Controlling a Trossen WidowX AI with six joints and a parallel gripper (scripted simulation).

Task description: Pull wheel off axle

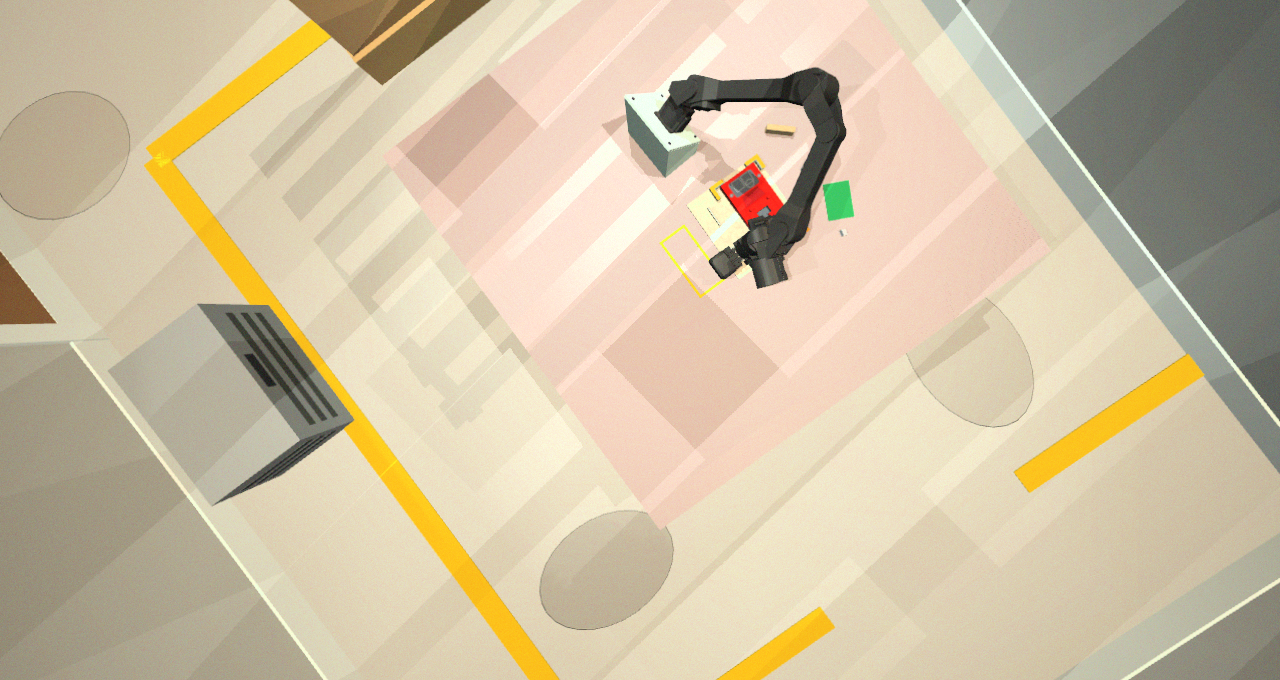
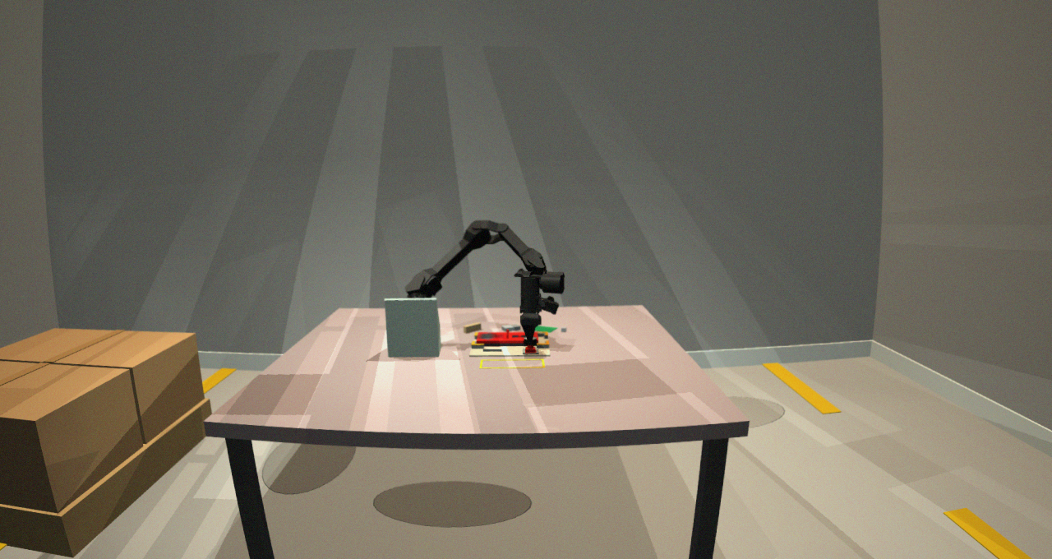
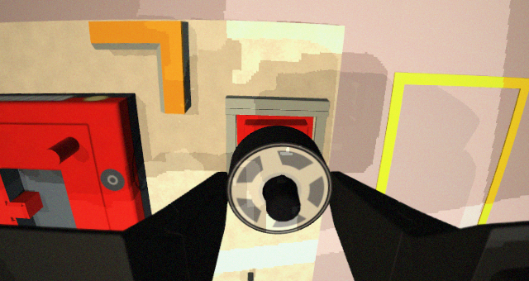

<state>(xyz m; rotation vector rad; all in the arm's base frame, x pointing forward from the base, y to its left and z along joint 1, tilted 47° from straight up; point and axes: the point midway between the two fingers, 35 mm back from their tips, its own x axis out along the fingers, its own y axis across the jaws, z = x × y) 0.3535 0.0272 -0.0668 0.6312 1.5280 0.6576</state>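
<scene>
My gripper tip is right at the wheel. The rest, counted from my gripper tip: grey piece (30 cm to the left, 6 cm behind, 3 cm below); green card (31 cm to the left, 5 cm ahead, 4 cm below); upright axle (1 cm below).
</scene>
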